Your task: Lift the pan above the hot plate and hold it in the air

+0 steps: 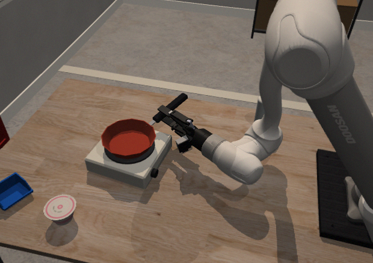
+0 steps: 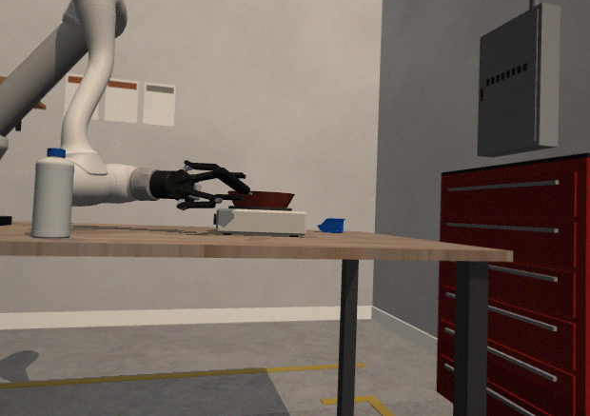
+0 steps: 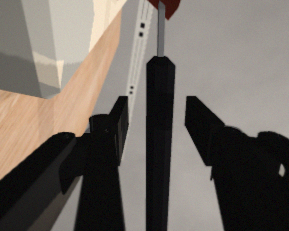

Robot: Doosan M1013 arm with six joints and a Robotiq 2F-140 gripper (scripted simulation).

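My gripper is now 80 mm to the right of the red pan, 70 mm short of it and 20 mm above it. The rest, counted from my hand: white bottle: 350 mm behind, 200 mm to the right, 50 mm below; hot plate: 140 mm to the left, 90 mm below, 80 mm ahead; white cup: 440 mm to the left, 210 mm ahead, 90 mm below.
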